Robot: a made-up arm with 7 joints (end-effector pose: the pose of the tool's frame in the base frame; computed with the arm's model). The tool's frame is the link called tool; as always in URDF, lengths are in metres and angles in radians. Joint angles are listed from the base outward.
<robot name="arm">
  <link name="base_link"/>
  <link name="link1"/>
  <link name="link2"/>
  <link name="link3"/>
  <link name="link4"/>
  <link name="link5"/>
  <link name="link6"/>
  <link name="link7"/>
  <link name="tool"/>
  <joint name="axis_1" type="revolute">
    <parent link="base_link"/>
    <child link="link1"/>
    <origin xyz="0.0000 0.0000 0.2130" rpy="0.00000 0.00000 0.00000"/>
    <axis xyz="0 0 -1"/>
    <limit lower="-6.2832" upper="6.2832" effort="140" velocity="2.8"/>
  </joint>
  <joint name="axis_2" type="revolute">
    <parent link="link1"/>
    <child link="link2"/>
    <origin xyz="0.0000 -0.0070 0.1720" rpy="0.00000 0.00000 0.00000"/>
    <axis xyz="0 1 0"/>
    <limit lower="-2.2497" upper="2.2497" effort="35" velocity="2.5"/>
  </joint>
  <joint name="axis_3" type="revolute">
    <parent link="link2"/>
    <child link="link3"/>
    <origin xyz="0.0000 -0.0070 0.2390" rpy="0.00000 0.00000 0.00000"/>
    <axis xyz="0 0 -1"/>
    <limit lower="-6.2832" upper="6.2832" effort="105" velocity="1.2"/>
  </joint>
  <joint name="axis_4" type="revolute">
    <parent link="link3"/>
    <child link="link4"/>
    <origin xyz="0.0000 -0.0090 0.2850" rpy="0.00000 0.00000 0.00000"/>
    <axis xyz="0 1 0"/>
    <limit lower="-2.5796" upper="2.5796" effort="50" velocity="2.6"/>
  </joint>
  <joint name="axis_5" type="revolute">
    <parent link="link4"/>
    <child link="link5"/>
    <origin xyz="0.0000 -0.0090 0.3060" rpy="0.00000 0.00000 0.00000"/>
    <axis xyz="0 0 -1"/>
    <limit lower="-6.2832" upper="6.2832" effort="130" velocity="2.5"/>
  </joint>
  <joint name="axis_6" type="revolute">
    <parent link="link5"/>
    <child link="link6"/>
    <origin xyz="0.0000 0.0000 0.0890" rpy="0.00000 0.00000 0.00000"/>
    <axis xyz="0 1 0"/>
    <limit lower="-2.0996" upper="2.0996" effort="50" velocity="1.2"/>
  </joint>
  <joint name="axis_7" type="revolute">
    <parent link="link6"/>
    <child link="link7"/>
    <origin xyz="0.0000 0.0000 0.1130" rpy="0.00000 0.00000 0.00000"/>
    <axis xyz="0 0 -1"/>
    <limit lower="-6.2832" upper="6.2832" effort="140" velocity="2.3"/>
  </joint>
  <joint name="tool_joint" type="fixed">
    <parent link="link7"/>
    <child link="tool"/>
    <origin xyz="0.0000 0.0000 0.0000" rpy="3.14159 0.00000 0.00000"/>
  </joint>
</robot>
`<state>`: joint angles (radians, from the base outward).
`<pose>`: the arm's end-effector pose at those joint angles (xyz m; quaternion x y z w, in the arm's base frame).
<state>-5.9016 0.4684 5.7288 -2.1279 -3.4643 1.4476 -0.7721</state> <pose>-0.1695 -0.1611 0.6780 -0.0312 -0.0271 -0.3407 0.9393</pose>
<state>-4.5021 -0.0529 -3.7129 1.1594 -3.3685 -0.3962 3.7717</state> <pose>-0.1662 0.4847 1.0474 0.4810 0.5097 -0.2556 0.6659</pose>
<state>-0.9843 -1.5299 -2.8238 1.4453 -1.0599 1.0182 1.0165</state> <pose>-0.3607 -0.4235 -0.0471 -0.1613 -0.2813 0.4315 0.8418</pose>
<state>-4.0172 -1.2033 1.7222 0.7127 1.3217 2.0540 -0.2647</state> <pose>0.3114 0.7426 0.5203 -0.0502 -0.1503 -0.7881 0.5948</pose>
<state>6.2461 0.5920 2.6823 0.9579 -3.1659 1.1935 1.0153</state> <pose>0.2567 -0.1177 1.2531 0.8957 -0.2134 -0.3523 0.1676</pose>
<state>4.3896 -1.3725 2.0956 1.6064 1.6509 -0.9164 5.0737</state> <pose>0.5936 -0.3541 0.3166 -0.6204 -0.5417 0.5530 0.1263</pose>
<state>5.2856 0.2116 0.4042 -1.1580 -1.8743 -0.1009 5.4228</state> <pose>-0.2678 -0.1535 1.1913 -0.1274 0.8850 0.2214 0.3894</pose>
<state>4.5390 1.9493 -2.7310 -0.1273 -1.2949 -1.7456 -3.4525</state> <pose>-0.2040 0.7607 -0.0574 -0.5076 -0.0283 -0.7055 0.4938</pose>
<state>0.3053 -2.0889 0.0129 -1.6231 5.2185 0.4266 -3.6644</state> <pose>-0.1915 0.0764 -0.3055 0.2526 -0.0314 -0.7517 0.6084</pose>
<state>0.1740 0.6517 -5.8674 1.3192 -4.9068 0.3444 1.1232</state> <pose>0.6697 -0.3833 0.6383 -0.2035 -0.5566 -0.4634 0.6588</pose>
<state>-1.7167 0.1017 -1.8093 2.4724 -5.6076 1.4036 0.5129</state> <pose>-0.1959 0.0270 0.5256 0.2224 -0.3343 0.5532 0.7299</pose>
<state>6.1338 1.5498 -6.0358 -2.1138 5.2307 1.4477 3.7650</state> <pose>0.3258 0.2065 0.7403 0.0431 -0.7553 0.6296 0.1770</pose>
